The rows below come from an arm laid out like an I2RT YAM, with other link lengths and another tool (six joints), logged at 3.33 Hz.
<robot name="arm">
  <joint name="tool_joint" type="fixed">
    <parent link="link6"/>
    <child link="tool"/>
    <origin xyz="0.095 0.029 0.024" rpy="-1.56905 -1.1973 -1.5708"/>
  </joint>
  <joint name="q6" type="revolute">
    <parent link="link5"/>
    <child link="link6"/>
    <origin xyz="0.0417 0 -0.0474"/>
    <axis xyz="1 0 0"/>
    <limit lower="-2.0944" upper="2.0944"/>
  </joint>
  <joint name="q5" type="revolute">
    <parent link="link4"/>
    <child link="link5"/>
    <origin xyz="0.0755 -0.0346 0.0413"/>
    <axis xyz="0 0 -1"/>
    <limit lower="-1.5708" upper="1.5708"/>
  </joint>
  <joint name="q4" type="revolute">
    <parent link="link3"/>
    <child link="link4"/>
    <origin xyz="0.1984 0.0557 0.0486"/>
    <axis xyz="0 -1 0"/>
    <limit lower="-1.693" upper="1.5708"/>
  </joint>
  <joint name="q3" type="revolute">
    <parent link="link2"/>
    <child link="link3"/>
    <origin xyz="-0.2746 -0.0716 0"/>
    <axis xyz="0 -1 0"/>
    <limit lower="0" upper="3.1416"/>
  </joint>
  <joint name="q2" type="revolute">
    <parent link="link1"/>
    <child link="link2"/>
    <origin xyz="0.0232 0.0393 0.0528"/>
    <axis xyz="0 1 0"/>
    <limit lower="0" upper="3.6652"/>
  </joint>
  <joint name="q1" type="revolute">
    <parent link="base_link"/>
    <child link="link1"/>
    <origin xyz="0 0 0.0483"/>
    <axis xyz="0 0 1"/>
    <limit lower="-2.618" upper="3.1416"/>
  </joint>
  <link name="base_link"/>
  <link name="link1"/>
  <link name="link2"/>
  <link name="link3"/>
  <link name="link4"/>
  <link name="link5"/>
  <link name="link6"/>
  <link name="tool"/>
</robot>
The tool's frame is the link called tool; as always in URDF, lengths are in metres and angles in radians.
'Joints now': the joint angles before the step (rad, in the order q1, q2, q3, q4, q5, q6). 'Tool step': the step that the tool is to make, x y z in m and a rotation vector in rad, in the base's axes. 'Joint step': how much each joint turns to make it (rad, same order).
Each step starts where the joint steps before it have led.
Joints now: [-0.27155 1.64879 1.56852 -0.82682 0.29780 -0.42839]
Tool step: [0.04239 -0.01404 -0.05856 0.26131 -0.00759 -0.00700]
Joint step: [-0.08476 0.21076 0.01006 0.11223 -0.24928 0.08380]
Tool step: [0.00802 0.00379 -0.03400 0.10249 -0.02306 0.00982]
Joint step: [-0.01637 0.05005 -0.10615 0.14127 -0.10175 0.03384]
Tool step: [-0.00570 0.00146 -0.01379 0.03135 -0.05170 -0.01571]
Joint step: [-0.01286 -0.02623 -0.14139 0.15369 -0.03881 0.02889]
